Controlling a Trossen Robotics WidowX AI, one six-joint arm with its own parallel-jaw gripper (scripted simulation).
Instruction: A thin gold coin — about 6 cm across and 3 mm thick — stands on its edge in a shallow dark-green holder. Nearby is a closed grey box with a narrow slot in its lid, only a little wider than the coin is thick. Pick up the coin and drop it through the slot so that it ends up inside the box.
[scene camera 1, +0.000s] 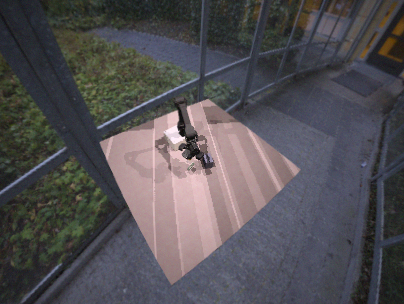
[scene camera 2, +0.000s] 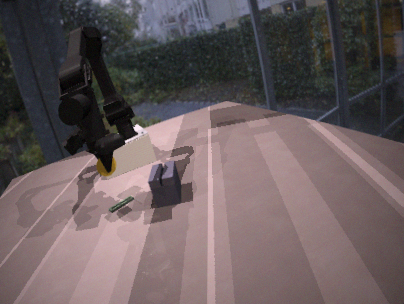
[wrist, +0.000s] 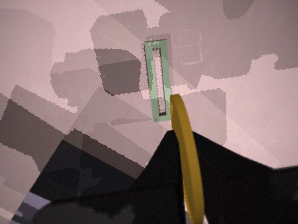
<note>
The gripper holds a coin.
The gripper also shows in the wrist view.
</note>
